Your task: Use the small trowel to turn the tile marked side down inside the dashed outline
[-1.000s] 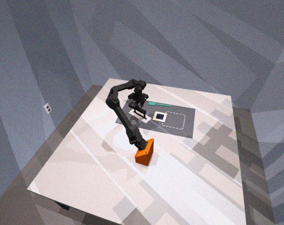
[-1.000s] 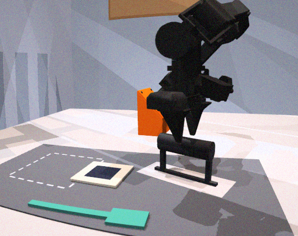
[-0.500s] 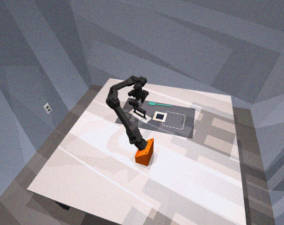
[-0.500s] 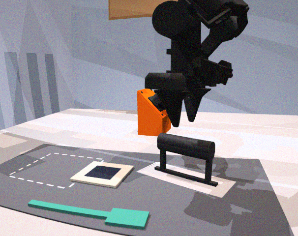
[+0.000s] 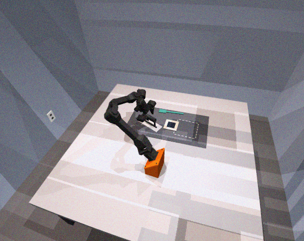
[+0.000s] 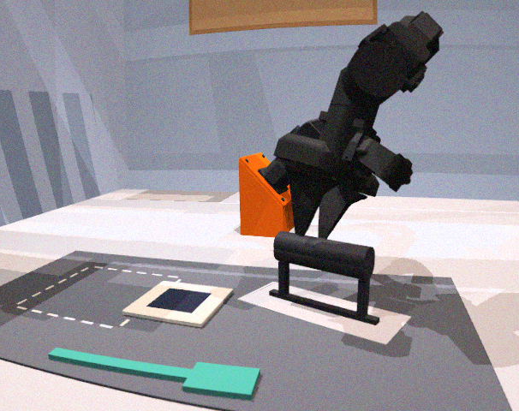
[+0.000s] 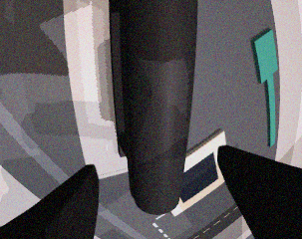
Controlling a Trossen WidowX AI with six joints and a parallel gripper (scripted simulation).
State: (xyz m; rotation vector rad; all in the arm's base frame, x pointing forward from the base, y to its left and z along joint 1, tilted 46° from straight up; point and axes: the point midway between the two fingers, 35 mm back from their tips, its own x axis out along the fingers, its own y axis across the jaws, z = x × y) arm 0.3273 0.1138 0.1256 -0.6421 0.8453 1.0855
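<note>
Now: the trowel 50 mm below my gripper tip. Also, from my gripper tip: grey mat (60 mm ahead, 120 mm to the right, 110 mm below); then green paddle (200 mm ahead, 80 mm to the right, 80 mm below); then tile (50 mm ahead, 150 mm to the right, 80 mm below).
</note>
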